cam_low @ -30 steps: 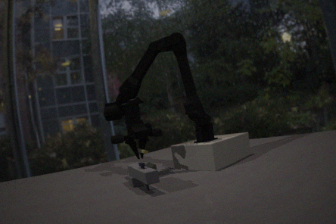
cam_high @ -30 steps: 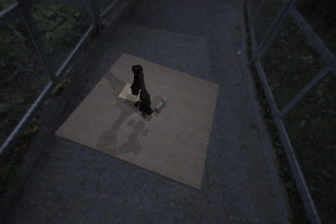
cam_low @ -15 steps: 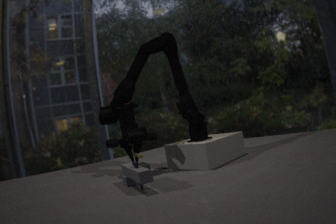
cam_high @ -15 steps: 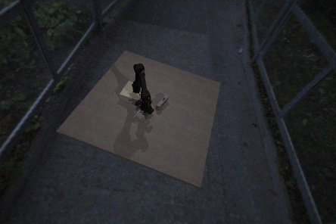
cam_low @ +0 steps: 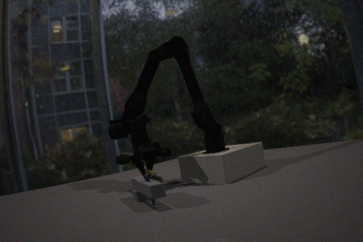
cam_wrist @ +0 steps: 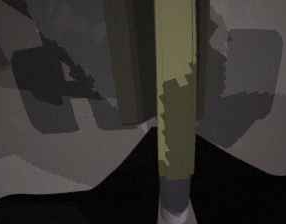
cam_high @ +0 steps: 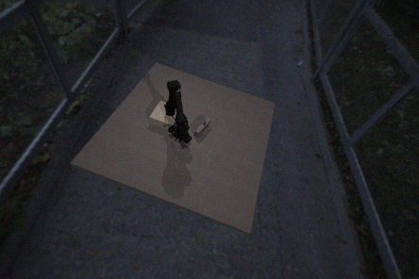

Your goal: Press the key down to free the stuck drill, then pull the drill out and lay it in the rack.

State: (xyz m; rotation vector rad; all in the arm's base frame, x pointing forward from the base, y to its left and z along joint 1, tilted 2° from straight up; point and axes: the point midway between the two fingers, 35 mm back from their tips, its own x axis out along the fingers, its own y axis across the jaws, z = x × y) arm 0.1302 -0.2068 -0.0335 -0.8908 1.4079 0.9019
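The yellow drill lies 1 cm ahead of my gripper tip, 3 cm to the left of it and 3 cm above it. The rest, counted from my gripper tip: olive rack: 2 cm ahead, 5 cm to the left, 1 cm below; then dark key: 16 cm ahead, 19 cm to the left, 3 cm above; then grey block: 15 cm ahead, 17 cm to the left, 2 cm above.
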